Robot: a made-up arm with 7 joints. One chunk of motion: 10 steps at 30 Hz.
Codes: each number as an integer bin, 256 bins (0 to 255) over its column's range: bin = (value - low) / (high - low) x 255, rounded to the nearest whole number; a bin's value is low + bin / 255 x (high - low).
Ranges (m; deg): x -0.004..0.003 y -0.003..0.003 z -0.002..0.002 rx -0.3..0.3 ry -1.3..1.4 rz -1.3..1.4
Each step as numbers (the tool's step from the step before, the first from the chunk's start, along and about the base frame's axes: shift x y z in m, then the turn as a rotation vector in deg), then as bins.
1 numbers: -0.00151 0.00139 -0.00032 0.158 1.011 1.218
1 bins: 91 187 107 195 218 238
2 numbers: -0.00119 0.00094 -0.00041 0.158 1.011 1.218
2 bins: 102 167 101 195 218 238
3 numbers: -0.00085 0.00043 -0.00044 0.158 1.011 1.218
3 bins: 115 146 99 195 218 238
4 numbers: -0.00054 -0.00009 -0.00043 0.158 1.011 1.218
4 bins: 126 124 100 195 218 238
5 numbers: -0.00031 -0.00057 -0.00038 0.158 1.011 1.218
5 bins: 134 103 103 195 218 238
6 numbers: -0.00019 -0.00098 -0.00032 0.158 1.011 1.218
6 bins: 139 86 107 195 218 238
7 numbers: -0.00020 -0.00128 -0.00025 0.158 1.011 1.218
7 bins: 138 73 112 195 218 238
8 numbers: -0.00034 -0.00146 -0.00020 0.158 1.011 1.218
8 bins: 133 65 115 195 218 238
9 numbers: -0.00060 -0.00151 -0.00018 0.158 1.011 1.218
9 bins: 124 63 116 195 218 238
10 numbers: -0.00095 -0.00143 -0.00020 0.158 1.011 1.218
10 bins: 111 67 115 195 218 238
